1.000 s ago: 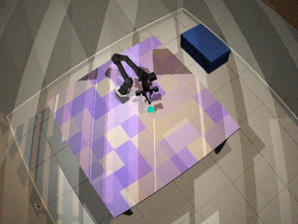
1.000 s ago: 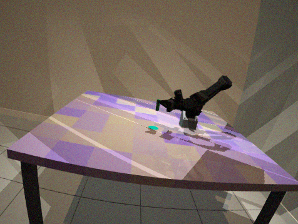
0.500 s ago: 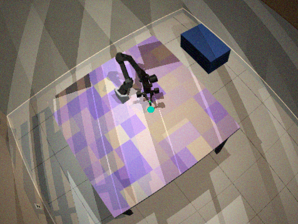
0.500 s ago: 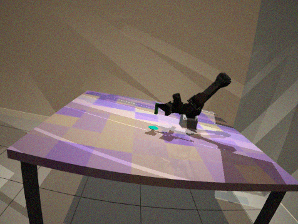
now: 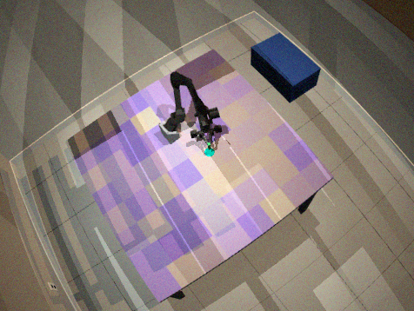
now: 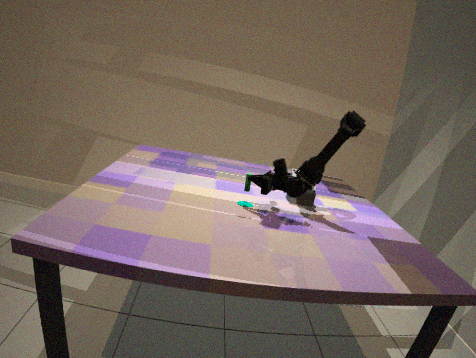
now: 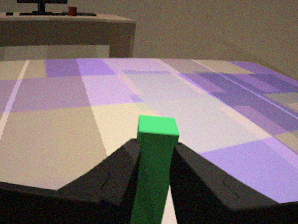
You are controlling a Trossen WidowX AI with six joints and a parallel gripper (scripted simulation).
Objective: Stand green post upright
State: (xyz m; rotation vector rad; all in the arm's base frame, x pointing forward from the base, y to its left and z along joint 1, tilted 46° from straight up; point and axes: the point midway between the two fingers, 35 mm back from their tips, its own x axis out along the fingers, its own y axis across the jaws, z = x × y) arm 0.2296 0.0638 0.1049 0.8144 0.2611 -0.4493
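My gripper tip is now 110 mm above the cyan circle. Round my gripper tip: green post 20 mm below.
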